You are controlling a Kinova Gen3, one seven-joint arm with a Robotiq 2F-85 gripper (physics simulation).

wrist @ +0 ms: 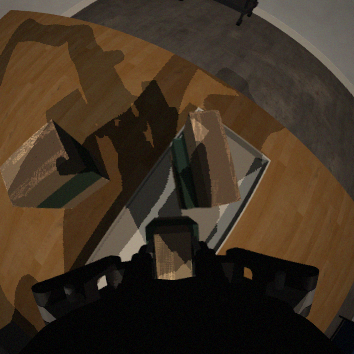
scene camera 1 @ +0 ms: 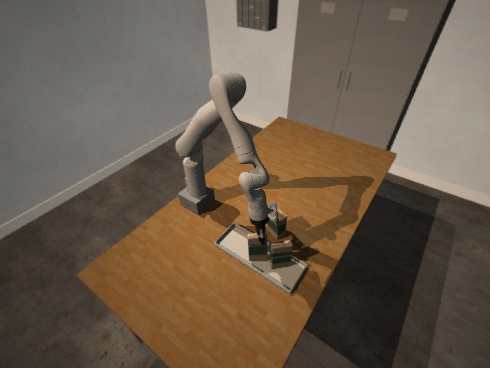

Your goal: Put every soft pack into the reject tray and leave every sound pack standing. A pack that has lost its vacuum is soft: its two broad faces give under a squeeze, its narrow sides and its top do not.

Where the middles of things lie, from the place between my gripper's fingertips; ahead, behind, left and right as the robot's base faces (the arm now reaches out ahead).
I see the reject tray (scene camera 1: 234,241) 11 cm below my hand and 1 cm behind it.
